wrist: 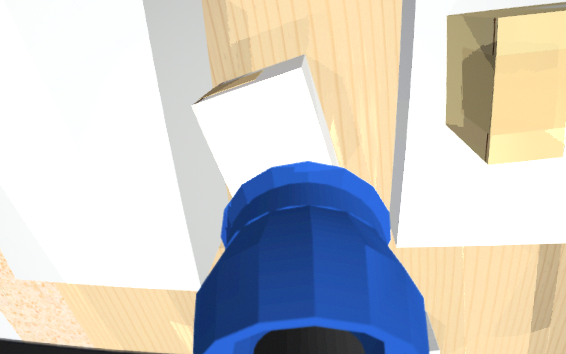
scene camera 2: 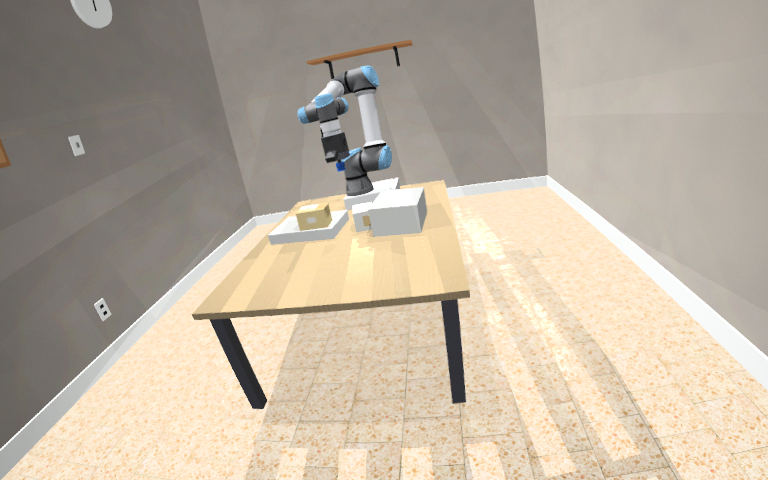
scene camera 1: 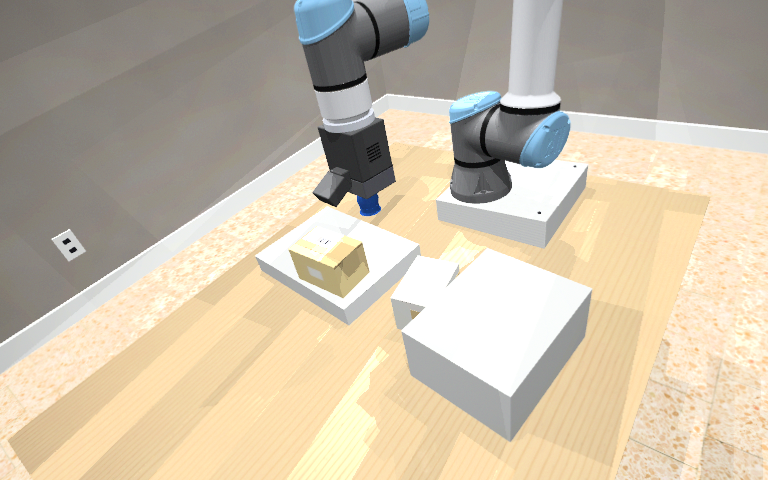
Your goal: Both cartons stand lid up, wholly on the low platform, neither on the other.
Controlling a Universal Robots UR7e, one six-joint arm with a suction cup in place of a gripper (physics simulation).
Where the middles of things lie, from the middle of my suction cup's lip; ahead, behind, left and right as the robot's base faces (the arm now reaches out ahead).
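Labels:
My suction cup: 230 mm above the tall white block (scene camera 1: 493, 341), 200 mm to the right of it, 70 mm past it.

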